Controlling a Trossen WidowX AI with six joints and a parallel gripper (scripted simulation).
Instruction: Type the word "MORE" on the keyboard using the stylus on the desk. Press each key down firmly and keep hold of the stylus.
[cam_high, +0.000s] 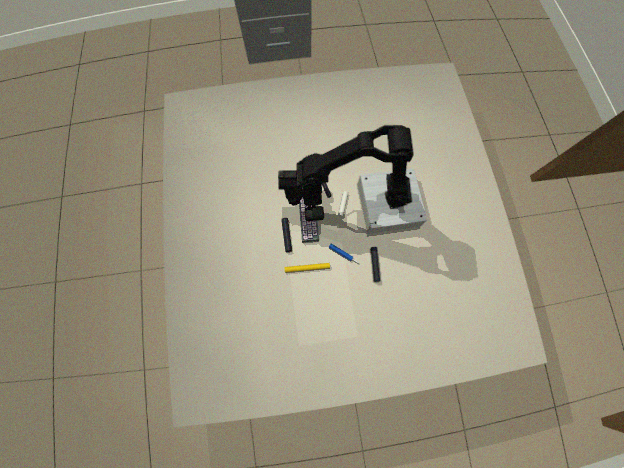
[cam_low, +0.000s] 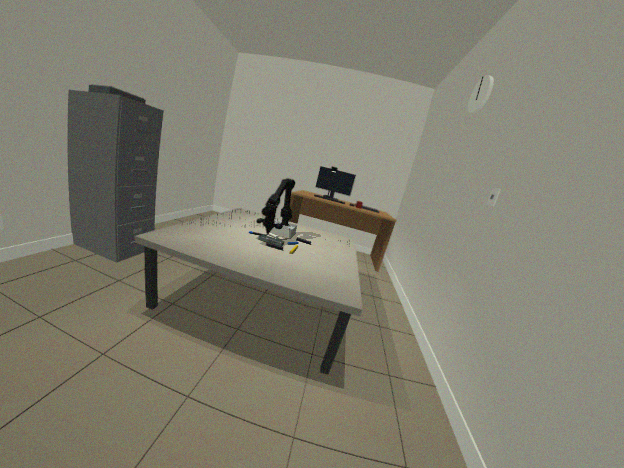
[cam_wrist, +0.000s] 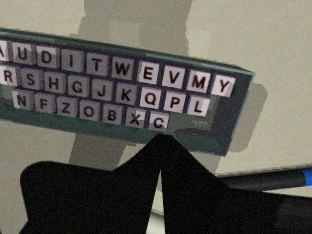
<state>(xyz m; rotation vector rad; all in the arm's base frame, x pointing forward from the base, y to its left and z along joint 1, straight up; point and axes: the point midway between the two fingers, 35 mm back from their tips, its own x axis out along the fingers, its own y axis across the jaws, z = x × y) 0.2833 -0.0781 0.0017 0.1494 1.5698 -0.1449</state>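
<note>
The stylus is 220 mm to the left of my gripper tip, 70 mm behind it and 30 mm below it. From my gripper tip the other things lie so: grey stylus tip 240 mm to the left, 90 mm behind, 30 mm below; then white cylinder 110 mm behind, 30 mm to the left, 30 mm below; then yellow pencil 220 mm to the left, 80 mm ahead, 30 mm below.
</note>
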